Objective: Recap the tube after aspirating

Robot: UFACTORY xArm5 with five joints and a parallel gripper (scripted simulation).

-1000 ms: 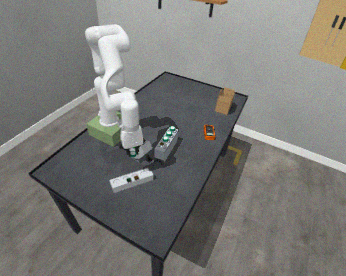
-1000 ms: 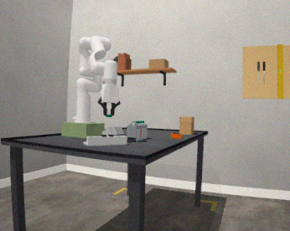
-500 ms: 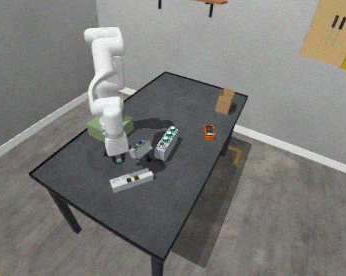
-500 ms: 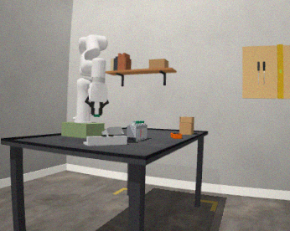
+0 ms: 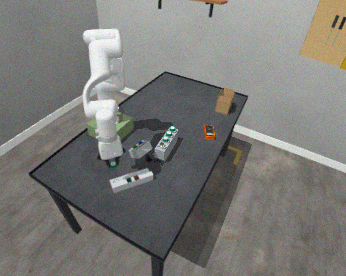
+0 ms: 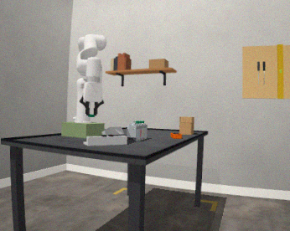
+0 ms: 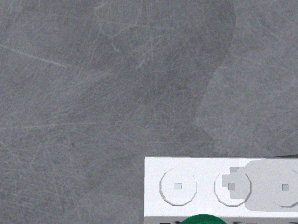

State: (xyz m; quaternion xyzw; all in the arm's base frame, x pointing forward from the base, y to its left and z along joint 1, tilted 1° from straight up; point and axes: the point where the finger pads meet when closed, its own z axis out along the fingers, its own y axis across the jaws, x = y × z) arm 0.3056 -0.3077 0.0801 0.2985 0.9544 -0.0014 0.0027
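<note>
Right now my hand is 40 mm past the green ready key, 230 mm to the right of it and 110 mm above it. Round my hand: blue cycle key: 40 mm behind, 270 mm to the left, 110 mm below; then cardboard box: 250 mm ahead, 1030 mm to the left, 110 mm below; then key housing: 20 mm behind, 250 mm to the left, 120 mm below.
</note>
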